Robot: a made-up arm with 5 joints. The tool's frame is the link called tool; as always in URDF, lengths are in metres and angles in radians.
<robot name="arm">
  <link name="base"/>
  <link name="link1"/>
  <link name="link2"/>
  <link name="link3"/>
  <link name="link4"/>
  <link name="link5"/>
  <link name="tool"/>
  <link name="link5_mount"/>
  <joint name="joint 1" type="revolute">
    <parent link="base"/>
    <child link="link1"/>
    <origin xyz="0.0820 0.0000 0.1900" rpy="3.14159 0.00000 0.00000"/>
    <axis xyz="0 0 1"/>
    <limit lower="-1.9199" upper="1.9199"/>
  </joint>
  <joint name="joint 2" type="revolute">
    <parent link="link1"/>
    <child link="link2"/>
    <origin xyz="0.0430 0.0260 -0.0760" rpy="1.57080 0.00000 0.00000"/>
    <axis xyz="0 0 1"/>
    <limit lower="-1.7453" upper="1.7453"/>
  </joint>
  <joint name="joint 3" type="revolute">
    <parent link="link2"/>
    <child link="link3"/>
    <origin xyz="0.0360 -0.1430 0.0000"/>
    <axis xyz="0 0 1"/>
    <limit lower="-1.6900" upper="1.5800"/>
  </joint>
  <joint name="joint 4" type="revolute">
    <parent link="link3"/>
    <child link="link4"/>
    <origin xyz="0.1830 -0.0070 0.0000"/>
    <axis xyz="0 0 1"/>
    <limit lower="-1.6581" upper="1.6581"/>
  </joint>
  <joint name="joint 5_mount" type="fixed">
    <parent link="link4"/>
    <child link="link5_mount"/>
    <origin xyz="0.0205 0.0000 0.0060"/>
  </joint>
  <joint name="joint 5" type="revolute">
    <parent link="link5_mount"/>
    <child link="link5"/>
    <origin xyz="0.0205 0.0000 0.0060" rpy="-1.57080 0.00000 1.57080"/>
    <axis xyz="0 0 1"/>
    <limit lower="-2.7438" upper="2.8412"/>
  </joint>
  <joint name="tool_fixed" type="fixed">
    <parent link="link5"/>
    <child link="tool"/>
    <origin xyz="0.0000 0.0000 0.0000" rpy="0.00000 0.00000 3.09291"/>
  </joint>
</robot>
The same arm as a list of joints. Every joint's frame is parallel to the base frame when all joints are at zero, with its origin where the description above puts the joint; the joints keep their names.
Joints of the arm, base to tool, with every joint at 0 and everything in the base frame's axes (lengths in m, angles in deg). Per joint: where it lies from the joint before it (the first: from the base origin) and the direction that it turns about. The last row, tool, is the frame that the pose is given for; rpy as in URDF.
joint 1: axis 0 0 -1 xyz 0.0820 0.0000 0.1900
joint 2: axis 0 1 0 xyz 0.0430 -0.0260 0.0760
joint 3: axis 0 1 0 xyz 0.0360 0.0000 0.1430
joint 4: axis 0 1 0 xyz 0.1830 0.0000 0.0070
joint 5: axis -1 0 0 xyz 0.0410 0.0120 0.0000
tool: xyz 0.0000 0.0000 0.0000 rpy 90.00 -87.21 -90.00
Joint limits (deg, base to tool): -110.00..110.00 -100.00..100.00 -96.83..90.53 -95.00..95.00 -157.21..162.79

